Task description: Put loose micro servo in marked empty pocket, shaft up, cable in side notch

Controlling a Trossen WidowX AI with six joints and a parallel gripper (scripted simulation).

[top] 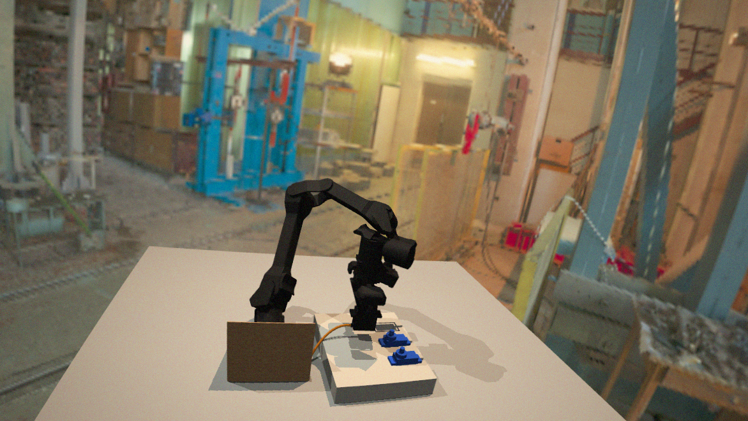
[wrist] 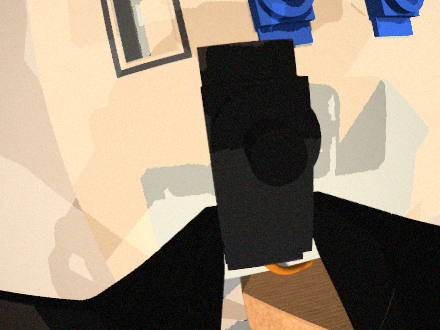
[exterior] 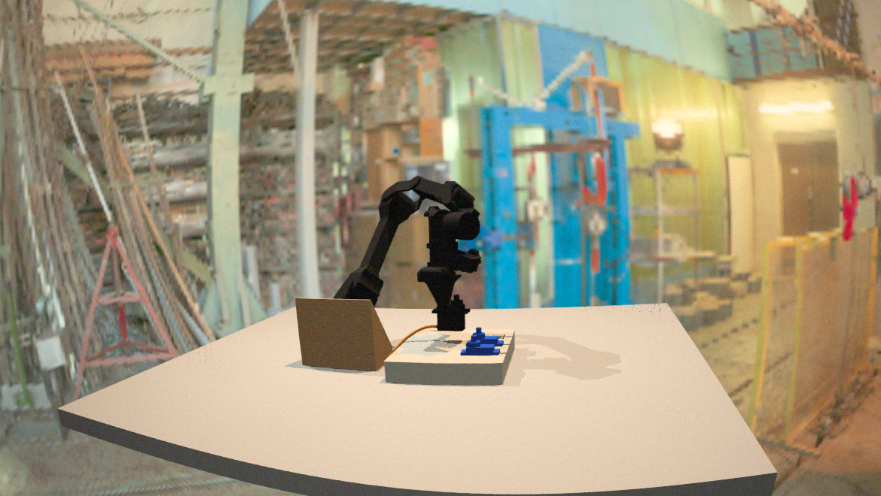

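Now: the deck 2 cm behind my gripper tip, 3 cm to the right of it and 10 cm below it.
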